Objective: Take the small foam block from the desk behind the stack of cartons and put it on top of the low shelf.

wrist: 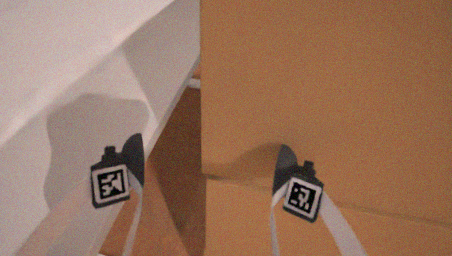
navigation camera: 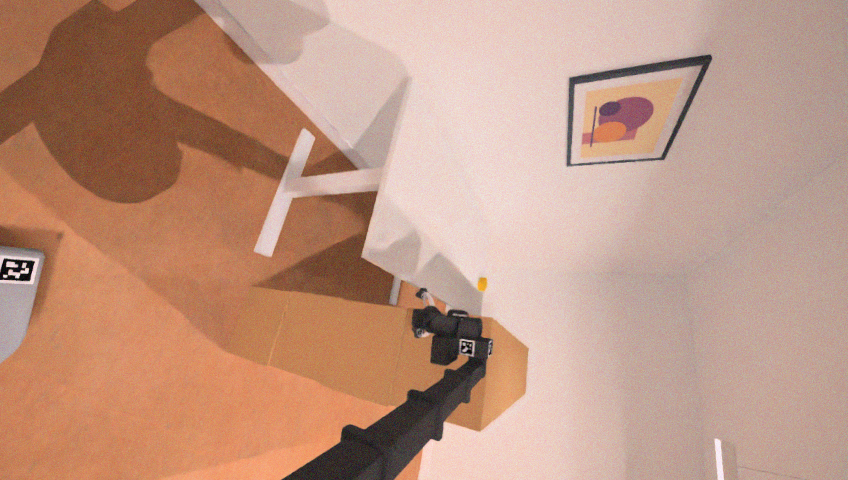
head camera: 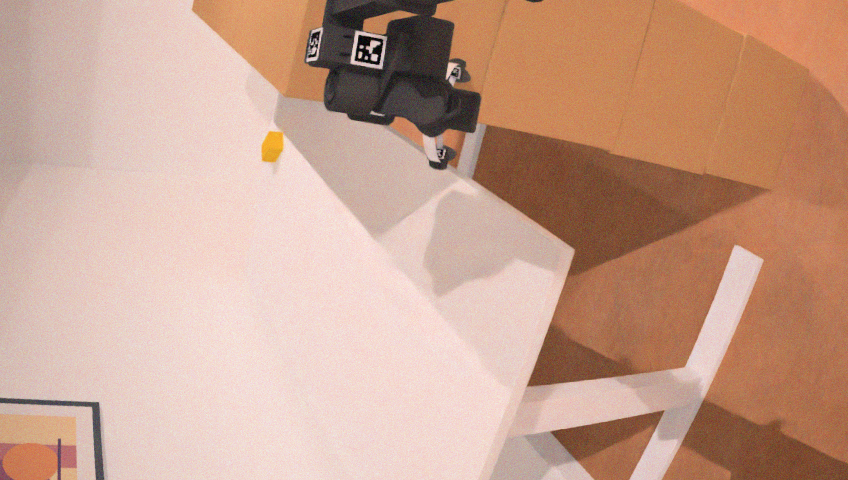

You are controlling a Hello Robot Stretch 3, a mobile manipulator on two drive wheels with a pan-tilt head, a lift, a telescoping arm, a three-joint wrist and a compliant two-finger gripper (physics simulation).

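Places are measured from the robot's base along level axes (x ahead, y left, z up), in millimetres.
Pixels of known places: gripper, fingertip midpoint: (wrist: 210, 158).
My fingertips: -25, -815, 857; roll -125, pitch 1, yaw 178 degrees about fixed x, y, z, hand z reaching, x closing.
For each thing: its top centre in the pictures, then the offset to it from my fingertips, as dx, dy, dz. "pt": a spot on its surface instead. Level surfaces: height alone.
- small yellow foam block, middle of its top: (head camera: 265, 146) (navigation camera: 485, 284) +122, -1282, -92
- white desk, its level: dz -137
- white T-shaped desk leg, surface spot: (head camera: 606, 401) (navigation camera: 333, 183) pt +485, -78, -504
- orange-brown floor, its level: dz -857
The small yellow foam block (head camera: 272, 146) (navigation camera: 482, 284) is at the far end of the white desk (head camera: 351, 154) (navigation camera: 404, 237) (wrist: 90, 130), close to the carton stack. The tall stack of brown cartons (head camera: 547, 83) (navigation camera: 339, 321) (wrist: 325, 100) stands against the desk's end. My gripper (head camera: 449, 114) (navigation camera: 420, 313) (wrist: 210, 158) is partly open, with no thing between its fingertips. In the wrist view one finger is in front of the desk and the other in front of a carton's side. The block does not show in the wrist view. The low shelf does not show now.
A white T-shaped desk leg (head camera: 606, 401) (navigation camera: 333, 183) stands on the orange-brown floor (head camera: 654, 309) (navigation camera: 208, 237). A framed picture (head camera: 98, 440) (navigation camera: 569, 121) hangs on the wall. My black arm (navigation camera: 392, 434) reaches past the cartons. Part of my grey base (navigation camera: 17, 315) shows at the left.
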